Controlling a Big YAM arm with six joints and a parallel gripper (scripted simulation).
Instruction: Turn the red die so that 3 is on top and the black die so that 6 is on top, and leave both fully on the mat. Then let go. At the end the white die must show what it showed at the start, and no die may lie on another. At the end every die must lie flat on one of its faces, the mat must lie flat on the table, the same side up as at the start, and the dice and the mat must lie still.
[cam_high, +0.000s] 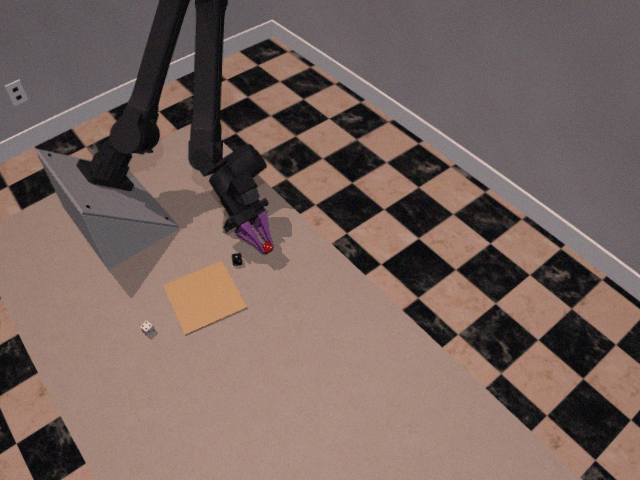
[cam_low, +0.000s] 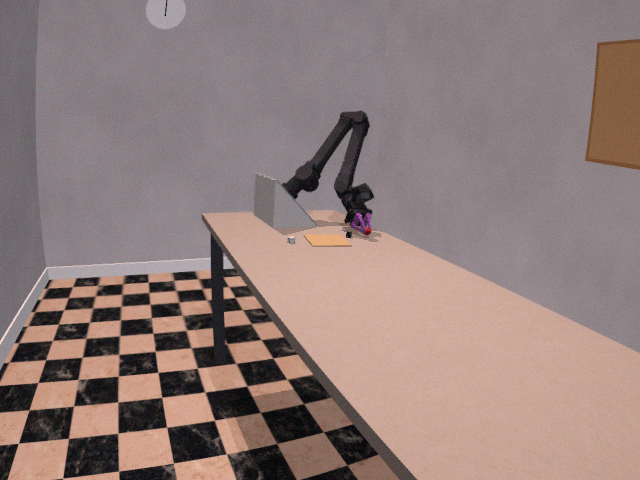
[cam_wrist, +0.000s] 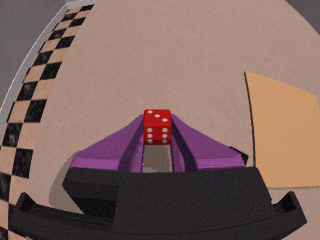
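The red die lies right at my hand. Also, from my hand: orange mat 170 mm to the right, 30 mm below; then white die 310 mm to the right, 20 mm below; then black die 60 mm to the right, 30 mm behind, 20 mm below.
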